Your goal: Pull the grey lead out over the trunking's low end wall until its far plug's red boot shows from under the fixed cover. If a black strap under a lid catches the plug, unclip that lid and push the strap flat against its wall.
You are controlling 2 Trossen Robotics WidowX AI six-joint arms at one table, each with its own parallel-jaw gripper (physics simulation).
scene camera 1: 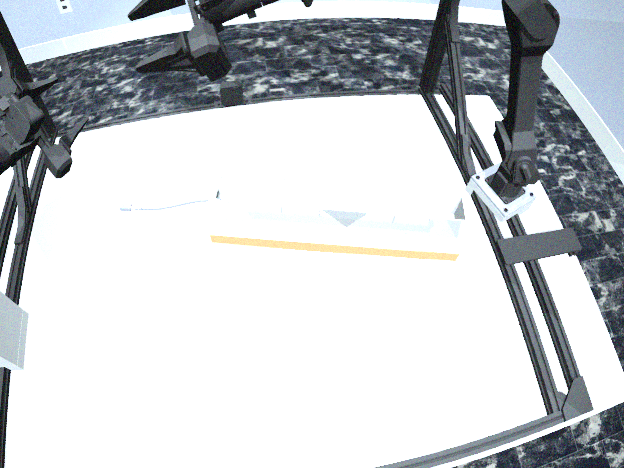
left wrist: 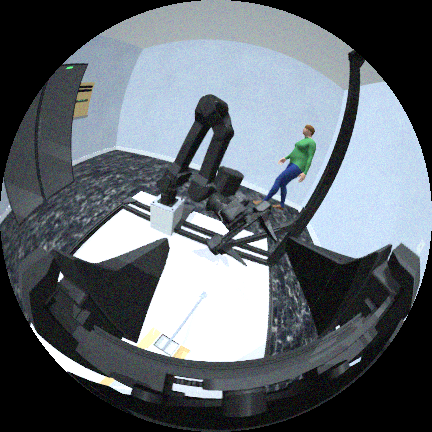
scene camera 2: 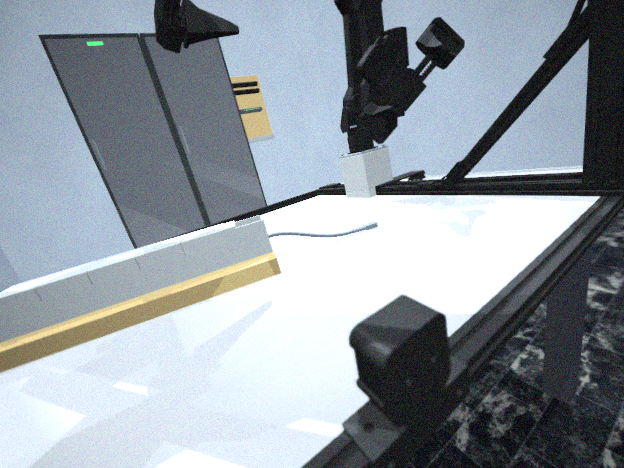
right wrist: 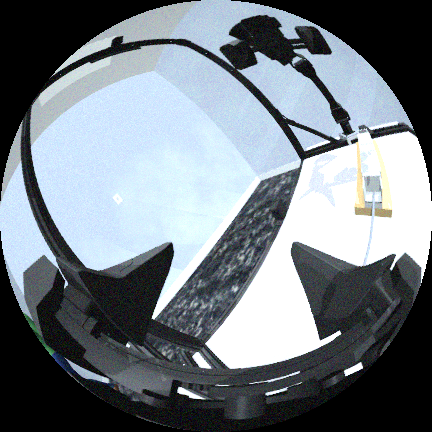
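Seen in the pictures: left gripper, between the fingertips: (scene camera 1: 132, 42) (left wrist: 229, 244) (scene camera 2: 251, 1); right gripper, between the fingertips: (scene camera 1: 72, 98) (left wrist: 261, 253) (scene camera 2: 417, 80) (right wrist: 234, 248); left arm's base, origin of its link: (scene camera 1: 505, 186) (right wrist: 348, 132); right arm's base, origin of its link: (left wrist: 167, 200) (scene camera 2: 362, 151).
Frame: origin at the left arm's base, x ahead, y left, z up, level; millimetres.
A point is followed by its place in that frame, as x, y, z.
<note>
The grey lead (scene camera 1: 168, 206) {548, -253, -24} (scene camera 2: 322, 234) {546, -256, -24} (left wrist: 186, 322) {528, -243, -15} (right wrist: 372, 230) {529, -241, -14} runs from the white trunking's end onto the table; its near plug (scene camera 1: 126, 207) {621, -299, -33} (scene camera 2: 371, 225) {618, -308, -35} (left wrist: 203, 295) {617, -305, -33} lies free. The trunking (scene camera 2: 201, 254) {382, -176, 11} (right wrist: 367, 150) has pale lids with thin seams and orange-yellow side strips (scene camera 1: 332, 247) {343, -55, -26}. In scene camera 1 its white surfaces are washed out. The red boot and black strap do not show. My left gripper (scene camera 1: 134, 42) {531, -244, 307} is open and empty, high beyond the table's back edge. My right gripper (scene camera 1: 72, 98) {642, -402, 164} (right wrist: 234, 248) {642, -402, 164} is open and empty, raised at the picture's left, away from the lead.
White mounting blocks (scene camera 1: 12, 332) {877, -138, 1} (scene camera 2: 357, 176) {872, -153, 19} (left wrist: 164, 216) {872, -155, 44} (scene camera 1: 504, 207) {38, 35, 0} carry the arms at the table's two ends. Dark frame rails (scene camera 1: 534, 322) {125, 229, -21} line the table. A black block (scene camera 2: 400, 347) {325, -472, 10} stands at the near edge in scene camera 2. A person (left wrist: 302, 155) stands beyond the table.
</note>
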